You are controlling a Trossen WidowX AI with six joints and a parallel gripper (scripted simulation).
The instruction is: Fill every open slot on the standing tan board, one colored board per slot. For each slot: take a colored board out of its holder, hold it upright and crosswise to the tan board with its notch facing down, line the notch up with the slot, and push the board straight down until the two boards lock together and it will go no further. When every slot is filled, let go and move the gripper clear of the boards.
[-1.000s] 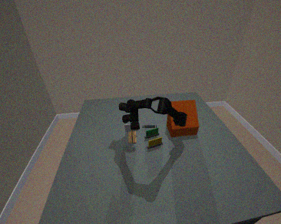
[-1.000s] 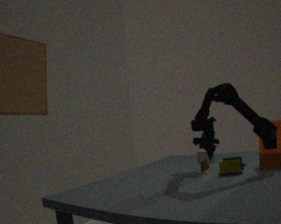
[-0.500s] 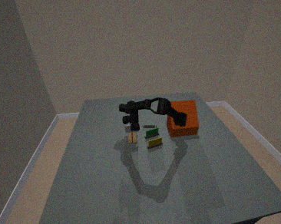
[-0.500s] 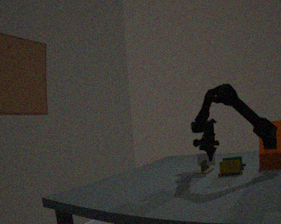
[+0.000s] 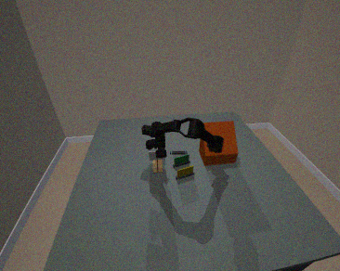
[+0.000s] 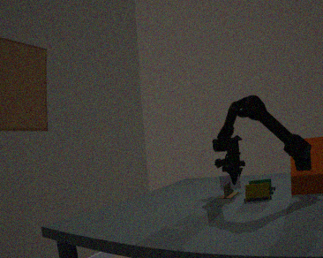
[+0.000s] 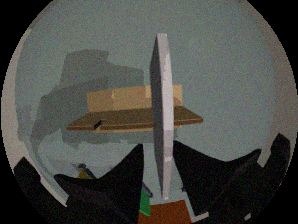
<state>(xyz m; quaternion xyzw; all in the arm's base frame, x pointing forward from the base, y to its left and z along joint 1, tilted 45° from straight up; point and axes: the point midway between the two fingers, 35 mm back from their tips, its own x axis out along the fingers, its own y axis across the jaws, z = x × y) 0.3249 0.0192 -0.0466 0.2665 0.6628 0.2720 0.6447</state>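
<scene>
My gripper tip is now 30 mm short of the grey board. From my gripper tip the other things lie so: tan board (30 mm to the left, 30 mm ahead, 20 mm below); then yellow board (140 mm to the left, 130 mm behind, 20 mm below); then green board (130 mm behind, 30 mm to the left, 20 mm below).
</scene>
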